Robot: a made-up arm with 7 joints.
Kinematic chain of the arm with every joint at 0, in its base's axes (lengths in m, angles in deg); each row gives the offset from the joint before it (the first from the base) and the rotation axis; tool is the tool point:
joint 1: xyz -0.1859 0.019 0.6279 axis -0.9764 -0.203 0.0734
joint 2: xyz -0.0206 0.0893 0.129 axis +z
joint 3: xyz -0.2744 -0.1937 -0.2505 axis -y
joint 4: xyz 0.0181 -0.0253 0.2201 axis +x
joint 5: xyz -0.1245 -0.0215 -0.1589 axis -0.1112 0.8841 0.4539
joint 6: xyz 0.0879 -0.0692 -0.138 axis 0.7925 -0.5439 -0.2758
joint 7: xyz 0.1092 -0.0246 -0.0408 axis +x
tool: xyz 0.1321 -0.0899 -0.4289
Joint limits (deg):
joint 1: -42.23..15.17
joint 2: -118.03..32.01
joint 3: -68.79..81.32
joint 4: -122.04..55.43
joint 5: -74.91..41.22
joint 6: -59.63..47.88
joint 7: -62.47..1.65
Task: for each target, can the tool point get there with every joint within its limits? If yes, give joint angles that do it. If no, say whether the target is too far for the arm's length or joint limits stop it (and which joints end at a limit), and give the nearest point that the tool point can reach.
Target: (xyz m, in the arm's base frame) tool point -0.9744 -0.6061 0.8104
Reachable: yes | joints 5.31 -18.68 68.92 -35.73 -37.87 -50.06 -31.37
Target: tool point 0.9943 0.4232 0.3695
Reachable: no: joint limits stop it (at a limit: joint 1, joint 2, joint 3, joint 4) | nearest point 0.5630 0.1681 0.4335 | short by 0.505 m
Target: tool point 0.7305 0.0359 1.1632
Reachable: no: joint limits stop it (at a limit: joint 1, joint 2, joint 4, joint 5) | nearest point 0.5884 -0.0112 1.0813 | short by 0.171 m
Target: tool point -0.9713 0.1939 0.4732
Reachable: yes | joints -9.99 -93.14 34.45 15.03 -53.67 -12.14 -50.28
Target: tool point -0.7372 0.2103 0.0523
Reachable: yes | joints -33.69 -47.72 -22.51 -7.33 -8.60 23.88 -15.02
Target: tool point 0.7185 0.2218 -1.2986
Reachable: no: too far | nearest point 0.1088 0.3223 -0.1705 | short by 1.286 m
